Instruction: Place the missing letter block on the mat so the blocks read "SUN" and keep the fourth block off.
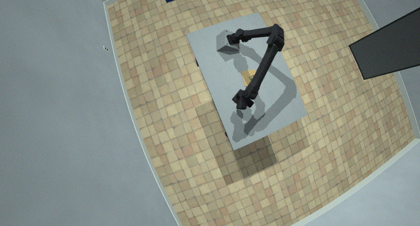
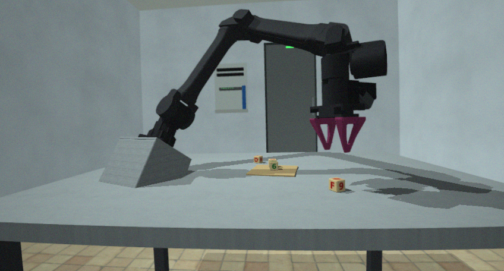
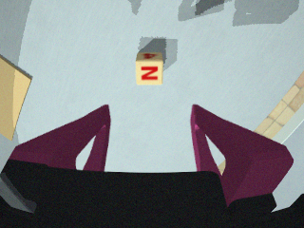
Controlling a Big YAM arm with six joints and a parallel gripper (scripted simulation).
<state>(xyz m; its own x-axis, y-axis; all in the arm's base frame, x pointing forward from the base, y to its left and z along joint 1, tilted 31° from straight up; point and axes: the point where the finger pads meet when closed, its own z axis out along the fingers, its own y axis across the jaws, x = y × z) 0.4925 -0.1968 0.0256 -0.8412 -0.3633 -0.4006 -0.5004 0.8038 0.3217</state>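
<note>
My hand is 80 mm above the wooden block. Round my hand: mat 140 mm behind, 200 mm to the left, 90 mm below.
</note>
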